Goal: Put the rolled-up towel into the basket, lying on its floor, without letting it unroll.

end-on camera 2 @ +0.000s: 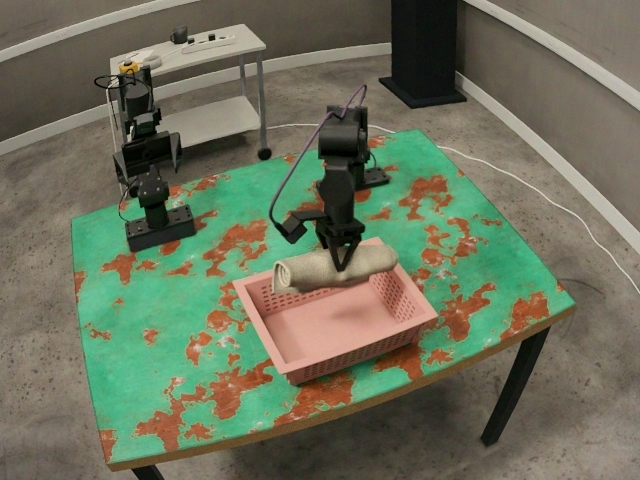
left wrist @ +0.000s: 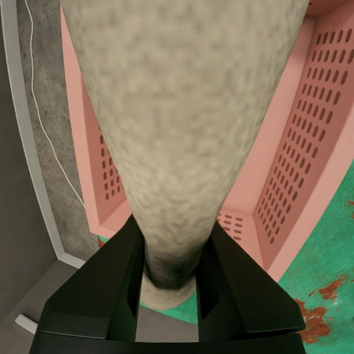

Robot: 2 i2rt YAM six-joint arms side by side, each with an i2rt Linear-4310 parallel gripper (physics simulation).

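Note:
The beige rolled-up towel (end-on camera 2: 310, 269) (left wrist: 175, 100) is off the table, above the back part of the pink basket (end-on camera 2: 264, 330) (left wrist: 307, 215). It lies roughly level, along the basket's long side. Its spiral end shows at the left in the end-on view, with a small flap of the outer layer hanging there; the roll otherwise looks intact. My left gripper (end-on camera 2: 341, 264) (left wrist: 171, 202) is shut on the towel near its middle, with a finger on each side. My right gripper (end-on camera 2: 149, 164) is open and empty, high over its own base at the back left. Part of the basket's inside is hidden behind the towel.
The basket stands on a green and rust-brown table (end-on camera 2: 155, 294), with its rim raised all round. The right arm's base (end-on camera 2: 161, 229) sits at the table's back left. A white cart (end-on camera 2: 261, 98) and a black column (end-on camera 2: 423, 51) stand behind the table.

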